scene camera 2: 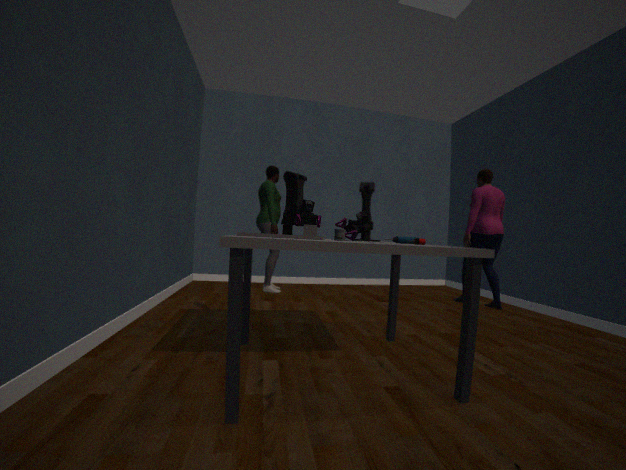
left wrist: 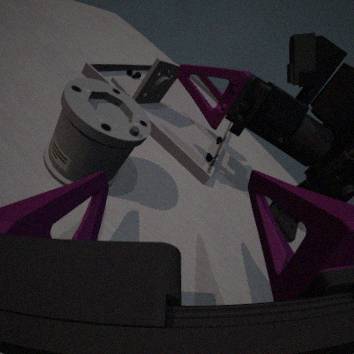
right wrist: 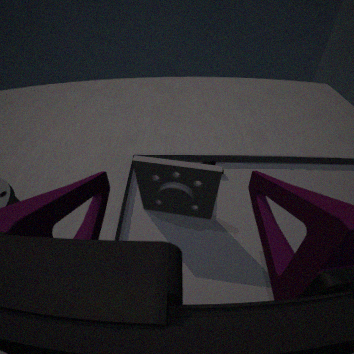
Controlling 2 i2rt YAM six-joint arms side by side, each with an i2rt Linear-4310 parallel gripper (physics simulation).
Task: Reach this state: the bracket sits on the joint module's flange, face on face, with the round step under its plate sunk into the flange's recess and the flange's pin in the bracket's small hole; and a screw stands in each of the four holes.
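Places are measured from the left arm's base along level axes (x left, y back, z up), in centimetres.
Pixels of known places: left gripper, fingertip midpoint: (left wrist: 177, 178); right gripper, fingertip midpoint: (scene camera 2: 309, 223) (left wrist: 189, 69) (right wrist: 178, 178); left arm's base, origin of the base link: (scene camera 2: 365, 240); right arm's base, origin of the base link: (left wrist: 284, 210).
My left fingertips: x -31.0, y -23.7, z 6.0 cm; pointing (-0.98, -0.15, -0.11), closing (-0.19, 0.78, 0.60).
For each thing: its top centre in the pictures, then the offset to it from my left fingertips. "spot": a spot on its surface instead.
- joint module, middle of its top: (left wrist: 113, 102) (scene camera 2: 340, 228) dx -2.1, dy -6.3, dz +0.4 cm
- dark grey bracket, middle of its top: (right wrist: 180, 146) (left wrist: 162, 54) (scene camera 2: 310, 224) dx -19.9, dy -8.6, dz +1.4 cm
- shallow tray, middle of its top: (right wrist: 332, 230) (left wrist: 191, 98) (scene camera 2: 280, 234) dx -33.6, dy -0.9, dz -4.4 cm
- red tool, surface spot: (scene camera 2: 408, 240) spot: dx +42.5, dy -7.7, dz -4.0 cm
The joint module (scene camera 2: 339, 233) (left wrist: 95, 135) stands upright, its flange bare on top, with recess, pin and holes showing in the left wrist view. The dark grey bracket (left wrist: 159, 82) (right wrist: 206, 192) stands on edge in the tray, its plate with small holes and a curved step facing the right wrist camera. Black screws (left wrist: 133, 74) (left wrist: 219, 140) are in the tray. My left gripper (scene camera 2: 343, 230) (left wrist: 177, 178) is open and empty, near the joint module. My right gripper (scene camera 2: 308, 221) (right wrist: 178, 178) is open, with the bracket ahead between its fingers, gaps on both sides.
The shallow tray (left wrist: 181, 156) (right wrist: 285, 160) lies beside the joint module. A blue and red tool (scene camera 2: 408, 240) lies on the table (scene camera 2: 353, 245) at the right. The right arm reaches over the tray. Two people (scene camera 2: 269, 202) (scene camera 2: 487, 207) stand beyond the table.
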